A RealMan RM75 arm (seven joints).
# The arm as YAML. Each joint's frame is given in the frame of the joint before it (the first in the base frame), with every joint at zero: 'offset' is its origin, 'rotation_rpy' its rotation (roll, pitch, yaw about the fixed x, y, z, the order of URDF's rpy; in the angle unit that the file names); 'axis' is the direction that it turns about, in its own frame. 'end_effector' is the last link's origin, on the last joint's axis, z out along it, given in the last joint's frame.
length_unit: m
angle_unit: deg
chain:
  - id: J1
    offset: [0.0, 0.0, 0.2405]
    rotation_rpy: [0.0, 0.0, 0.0]
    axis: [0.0, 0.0, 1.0]
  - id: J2
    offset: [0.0, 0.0, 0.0]
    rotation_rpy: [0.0, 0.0, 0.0]
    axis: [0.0, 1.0, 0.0]
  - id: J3
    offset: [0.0, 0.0, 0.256]
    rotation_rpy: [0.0, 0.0, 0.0]
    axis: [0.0, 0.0, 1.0]
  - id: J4
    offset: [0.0, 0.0, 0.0]
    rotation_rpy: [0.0, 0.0, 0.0]
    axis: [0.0, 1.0, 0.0]
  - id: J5
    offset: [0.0, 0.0, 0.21]
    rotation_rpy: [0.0, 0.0, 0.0]
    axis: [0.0, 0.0, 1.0]
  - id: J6
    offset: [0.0, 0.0, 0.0]
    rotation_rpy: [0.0, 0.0, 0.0]
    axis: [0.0, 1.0, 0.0]
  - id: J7
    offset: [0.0, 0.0, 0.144]
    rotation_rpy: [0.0, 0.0, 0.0]
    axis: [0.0, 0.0, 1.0]
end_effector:
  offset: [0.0, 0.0, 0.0]
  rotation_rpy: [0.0, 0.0, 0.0]
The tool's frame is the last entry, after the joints.
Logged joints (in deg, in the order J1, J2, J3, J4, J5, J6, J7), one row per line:
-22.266, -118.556, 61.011, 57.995, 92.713, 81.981, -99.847
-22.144, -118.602, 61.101, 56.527, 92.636, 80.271, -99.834
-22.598, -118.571, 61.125, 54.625, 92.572, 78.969, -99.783
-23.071, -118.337, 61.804, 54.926, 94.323, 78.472, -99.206
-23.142, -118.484, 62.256, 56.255, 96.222, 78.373, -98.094
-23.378, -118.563, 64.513, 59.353, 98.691, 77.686, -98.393
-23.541, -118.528, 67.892, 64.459, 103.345, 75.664, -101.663
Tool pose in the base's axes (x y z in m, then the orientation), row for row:
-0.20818, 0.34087, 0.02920, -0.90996, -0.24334, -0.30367, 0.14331
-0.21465, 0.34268, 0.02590, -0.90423, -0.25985, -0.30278, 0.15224
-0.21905, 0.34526, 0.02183, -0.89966, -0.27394, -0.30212, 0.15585
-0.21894, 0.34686, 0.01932, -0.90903, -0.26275, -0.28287, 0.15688
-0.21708, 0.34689, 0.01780, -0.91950, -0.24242, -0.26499, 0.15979
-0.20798, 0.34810, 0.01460, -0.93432, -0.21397, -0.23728, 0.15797
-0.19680, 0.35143, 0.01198, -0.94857, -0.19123, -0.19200, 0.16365
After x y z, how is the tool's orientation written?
As a quaternion, x y z w.
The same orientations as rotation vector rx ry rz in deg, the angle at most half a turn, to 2 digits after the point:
-150.35, -40.21, -50.17
-148.66, -42.72, -49.78
-147.61, -44.95, -49.57
-149.06, -43.09, -46.38
-150.54, -39.69, -43.38
-153.12, -35.07, -38.89
-154.96, -31.24, -31.37

